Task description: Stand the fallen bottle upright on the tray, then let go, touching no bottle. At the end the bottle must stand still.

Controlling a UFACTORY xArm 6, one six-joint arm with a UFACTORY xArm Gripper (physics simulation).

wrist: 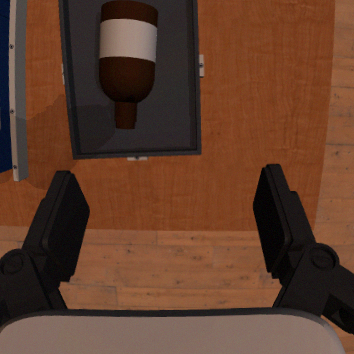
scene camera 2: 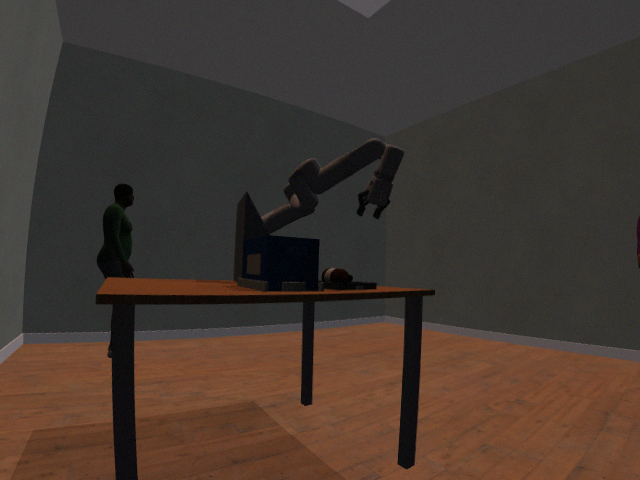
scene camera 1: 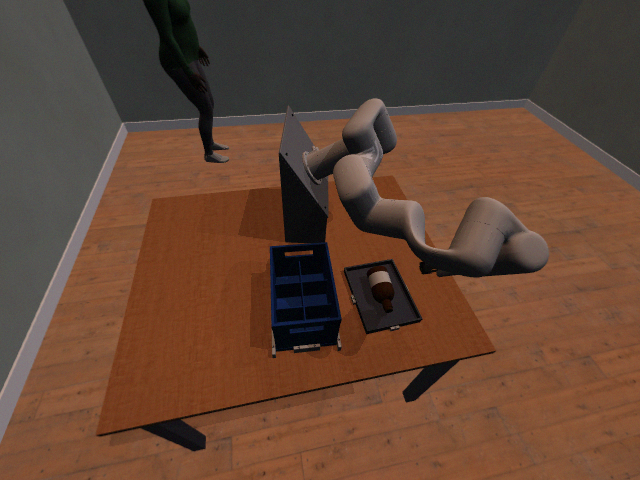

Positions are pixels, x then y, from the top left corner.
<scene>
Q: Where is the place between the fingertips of the gripper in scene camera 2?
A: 367,216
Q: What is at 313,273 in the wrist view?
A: The gripper.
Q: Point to a brown bottle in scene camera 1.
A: At 382,290
</scene>
